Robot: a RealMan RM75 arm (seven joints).
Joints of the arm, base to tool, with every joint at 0 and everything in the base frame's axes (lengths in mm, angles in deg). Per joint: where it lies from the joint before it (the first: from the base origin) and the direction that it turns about. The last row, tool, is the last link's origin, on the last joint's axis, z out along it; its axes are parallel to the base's.
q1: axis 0 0 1 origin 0 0 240.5
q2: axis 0 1 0 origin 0 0 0
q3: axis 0 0 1 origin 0 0 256
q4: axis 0 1 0 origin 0 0 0
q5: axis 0 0 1 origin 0 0 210
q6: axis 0 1 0 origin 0 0 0
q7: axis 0 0 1 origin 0 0 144
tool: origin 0 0 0
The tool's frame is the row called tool.
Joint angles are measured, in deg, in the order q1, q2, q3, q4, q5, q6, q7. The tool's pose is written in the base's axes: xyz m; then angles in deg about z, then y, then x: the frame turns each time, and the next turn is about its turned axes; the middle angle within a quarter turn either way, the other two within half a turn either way. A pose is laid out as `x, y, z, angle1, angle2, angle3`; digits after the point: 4 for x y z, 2 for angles.
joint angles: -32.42, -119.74, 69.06, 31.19, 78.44, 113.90, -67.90
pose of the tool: -0.1621, 0.2694, -0.0173, 14.10, -55.14, 156.42
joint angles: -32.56, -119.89, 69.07, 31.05, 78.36, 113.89, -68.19
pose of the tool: -0.1610, 0.2694, -0.0182, 14.81, -55.18, 155.74
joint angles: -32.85, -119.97, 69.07, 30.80, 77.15, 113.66, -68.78
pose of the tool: -0.1584, 0.2716, -0.0173, 15.88, -56.02, 155.29
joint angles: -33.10, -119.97, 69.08, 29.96, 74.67, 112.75, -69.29
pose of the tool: -0.1563, 0.2763, -0.0158, 17.65, -57.75, 155.57
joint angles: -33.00, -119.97, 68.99, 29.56, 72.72, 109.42, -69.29
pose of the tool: -0.1567, 0.2853, -0.0170, 17.55, -58.50, 159.71
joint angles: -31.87, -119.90, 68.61, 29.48, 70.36, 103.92, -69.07
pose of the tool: -0.1637, 0.2978, -0.0177, 17.00, -59.11, 167.42
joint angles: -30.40, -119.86, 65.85, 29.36, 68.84, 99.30, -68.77
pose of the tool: -0.1761, 0.3103, -0.0120, 15.96, -60.65, 176.50
